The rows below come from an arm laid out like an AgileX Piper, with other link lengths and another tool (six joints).
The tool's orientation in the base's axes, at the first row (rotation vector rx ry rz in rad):
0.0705, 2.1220, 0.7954
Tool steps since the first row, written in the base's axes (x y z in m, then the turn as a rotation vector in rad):
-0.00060, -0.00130, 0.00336, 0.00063, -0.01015, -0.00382
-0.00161, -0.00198, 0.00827, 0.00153, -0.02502, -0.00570
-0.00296, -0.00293, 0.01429, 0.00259, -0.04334, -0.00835
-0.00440, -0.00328, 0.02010, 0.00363, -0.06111, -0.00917
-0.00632, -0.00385, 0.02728, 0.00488, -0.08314, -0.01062
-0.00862, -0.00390, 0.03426, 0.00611, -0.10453, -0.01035
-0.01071, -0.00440, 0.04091, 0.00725, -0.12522, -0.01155
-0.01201, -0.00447, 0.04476, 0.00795, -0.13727, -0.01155
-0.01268, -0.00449, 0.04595, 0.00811, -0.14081, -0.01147
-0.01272, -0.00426, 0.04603, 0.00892, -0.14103, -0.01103
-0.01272, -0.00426, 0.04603, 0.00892, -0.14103, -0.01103
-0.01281, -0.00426, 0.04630, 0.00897, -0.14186, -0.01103
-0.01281, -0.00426, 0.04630, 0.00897, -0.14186, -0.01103
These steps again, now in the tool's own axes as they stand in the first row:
-0.00238, 0.00099, -0.00259, -0.00095, -0.01037, -0.00309
-0.00539, 0.00343, -0.00584, -0.00492, -0.02347, -0.00926
-0.00904, 0.00636, -0.00997, -0.00955, -0.03979, -0.01675
-0.01229, 0.00967, -0.01376, -0.01527, -0.05463, -0.02478
-0.01627, 0.01369, -0.01862, -0.02203, -0.07327, -0.03457
-0.01970, 0.01808, -0.02341, -0.02979, -0.09042, -0.04480
-0.02318, 0.02189, -0.02813, -0.03623, -0.10783, -0.05409
-0.02507, 0.02429, -0.03081, -0.04050, -0.11758, -0.05978
-0.02548, 0.02509, -0.03184, -0.04178, -0.12039, -0.06153
-0.02543, 0.02533, -0.03178, -0.04268, -0.12050, -0.06124
-0.02543, 0.02533, -0.03178, -0.04268, -0.12050, -0.06124
-0.02556, 0.02550, -0.03197, -0.04297, -0.12117, -0.06163
-0.02556, 0.02550, -0.03197, -0.04297, -0.12117, -0.06163

